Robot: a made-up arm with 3 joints.
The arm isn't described. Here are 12 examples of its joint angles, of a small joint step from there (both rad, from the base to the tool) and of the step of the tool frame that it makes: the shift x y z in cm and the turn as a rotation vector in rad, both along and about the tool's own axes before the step.
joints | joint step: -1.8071 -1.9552 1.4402 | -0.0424 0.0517 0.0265
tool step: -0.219 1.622 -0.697 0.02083 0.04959 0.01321
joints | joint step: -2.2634 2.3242 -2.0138 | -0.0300 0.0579 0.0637
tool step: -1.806 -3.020 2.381 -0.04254 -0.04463 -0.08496
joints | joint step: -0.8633 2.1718 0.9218 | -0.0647 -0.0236 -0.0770
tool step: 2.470 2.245 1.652 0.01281 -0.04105 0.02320
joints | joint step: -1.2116 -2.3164 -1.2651 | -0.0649 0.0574 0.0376
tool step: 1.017 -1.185 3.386 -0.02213 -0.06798 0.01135
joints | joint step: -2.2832 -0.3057 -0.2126 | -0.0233 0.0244 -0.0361
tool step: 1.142 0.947 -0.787 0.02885 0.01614 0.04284
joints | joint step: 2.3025 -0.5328 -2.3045 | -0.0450 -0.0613 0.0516
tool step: -0.673 -2.692 -2.276 0.06876 0.02182 -0.02754
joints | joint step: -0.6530 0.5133 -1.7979 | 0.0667 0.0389 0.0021
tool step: 1.156 4.180 2.322 -0.06471 -0.02502 0.03178
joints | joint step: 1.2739 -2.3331 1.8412 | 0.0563 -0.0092 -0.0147
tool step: 0.975 -2.063 -0.122 -0.03533 -0.01904 -0.02584
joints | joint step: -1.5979 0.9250 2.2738 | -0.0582 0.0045 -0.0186
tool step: -1.262 2.130 -0.037 -0.02973 -0.01887 -0.02796
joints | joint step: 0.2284 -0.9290 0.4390 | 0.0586 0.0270 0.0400
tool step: -2.015 -4.312 1.226 0.04003 -0.02006 -0.08646
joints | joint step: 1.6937 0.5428 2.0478 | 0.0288 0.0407 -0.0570
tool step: 0.901 0.742 -0.516 0.00430 0.04724 0.07237
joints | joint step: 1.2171 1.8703 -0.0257 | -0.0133 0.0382 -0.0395
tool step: 0.691 0.190 0.432 0.03797 -0.00590 0.02686
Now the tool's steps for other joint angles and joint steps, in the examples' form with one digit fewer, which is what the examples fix.
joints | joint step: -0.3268 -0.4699 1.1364 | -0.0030 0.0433 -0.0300
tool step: 0.43 0.87 -0.86 0.0164 0.0402 0.0313
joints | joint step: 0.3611 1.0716 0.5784 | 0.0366 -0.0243 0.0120
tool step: -1.93 0.19 0.94 -0.0104 -0.0283 0.0199
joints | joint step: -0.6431 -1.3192 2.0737 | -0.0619 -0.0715 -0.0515
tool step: -2.24 3.99 0.93 0.0211 -0.0696 0.1120
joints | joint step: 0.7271 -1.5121 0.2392 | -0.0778 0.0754 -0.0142
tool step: 2.35 4.17 -0.34 0.0716 0.0246 0.0917
